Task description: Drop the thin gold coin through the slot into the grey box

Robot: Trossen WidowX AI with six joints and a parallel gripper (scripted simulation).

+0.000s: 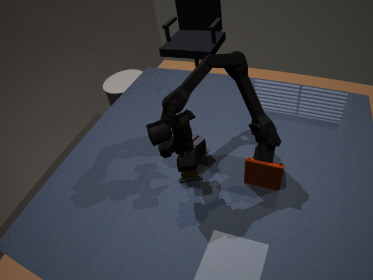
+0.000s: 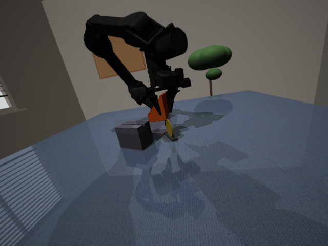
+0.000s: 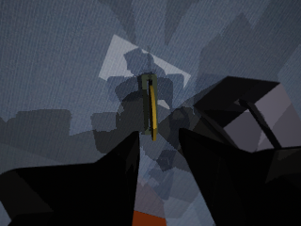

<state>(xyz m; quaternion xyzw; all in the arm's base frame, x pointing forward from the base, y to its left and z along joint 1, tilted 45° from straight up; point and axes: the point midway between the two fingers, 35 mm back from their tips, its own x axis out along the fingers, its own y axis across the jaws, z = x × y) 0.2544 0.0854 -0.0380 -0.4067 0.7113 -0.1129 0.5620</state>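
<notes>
The gold coin is 50 mm below my gripper tip.
</notes>
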